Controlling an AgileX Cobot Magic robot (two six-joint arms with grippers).
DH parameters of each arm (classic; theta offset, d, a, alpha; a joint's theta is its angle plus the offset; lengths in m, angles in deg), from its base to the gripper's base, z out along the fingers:
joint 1: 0 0.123 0 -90
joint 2: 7.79 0 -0.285 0
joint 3: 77.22 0 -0.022 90
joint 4: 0 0.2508 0 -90
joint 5: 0 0 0.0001 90
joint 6: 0 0.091 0 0
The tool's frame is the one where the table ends.
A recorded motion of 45 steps. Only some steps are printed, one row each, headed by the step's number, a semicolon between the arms.
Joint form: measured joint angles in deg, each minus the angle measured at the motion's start. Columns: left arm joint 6, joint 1, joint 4, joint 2, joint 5, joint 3; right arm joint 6, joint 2, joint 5, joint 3, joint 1, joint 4.
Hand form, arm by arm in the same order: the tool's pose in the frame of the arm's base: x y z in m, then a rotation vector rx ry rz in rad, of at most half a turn. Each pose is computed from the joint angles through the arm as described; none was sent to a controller.
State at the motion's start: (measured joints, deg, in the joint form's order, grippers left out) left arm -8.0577 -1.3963 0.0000 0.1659 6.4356 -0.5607; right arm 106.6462 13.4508 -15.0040 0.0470 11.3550 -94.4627
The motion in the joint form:
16: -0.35 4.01 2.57 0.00 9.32 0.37; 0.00 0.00 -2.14 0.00 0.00 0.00
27: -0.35 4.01 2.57 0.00 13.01 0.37; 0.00 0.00 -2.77 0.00 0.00 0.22
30: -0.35 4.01 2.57 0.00 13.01 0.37; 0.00 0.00 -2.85 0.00 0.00 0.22
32: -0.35 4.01 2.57 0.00 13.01 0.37; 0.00 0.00 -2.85 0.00 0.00 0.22
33: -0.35 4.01 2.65 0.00 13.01 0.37; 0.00 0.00 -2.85 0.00 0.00 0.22
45: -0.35 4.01 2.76 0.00 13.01 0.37; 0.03 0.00 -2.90 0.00 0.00 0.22
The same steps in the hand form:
16: 0.0549 0.0036 0.1893 -0.1399 1.7525 -0.0315; 0.0647 0.0402 0.1960 -0.2121 1.7556 0.5565
27: 0.0536 0.0038 0.1835 -0.1471 1.8165 -0.0280; 0.0643 0.0411 0.1961 -0.2172 1.7556 0.5687
30: 0.0536 0.0038 0.1835 -0.1471 1.8165 -0.0280; 0.0642 0.0412 0.1961 -0.2183 1.7557 0.5699
32: 0.0536 0.0038 0.1835 -0.1471 1.8165 -0.0280; 0.0642 0.0412 0.1961 -0.2183 1.7557 0.5699
33: 0.0536 0.0039 0.1835 -0.1463 1.8165 -0.0266; 0.0642 0.0412 0.1961 -0.2183 1.7557 0.5699
45: 0.0536 0.0039 0.1835 -0.1451 1.8166 -0.0248; 0.0642 0.0412 0.1961 -0.2185 1.7558 0.5710

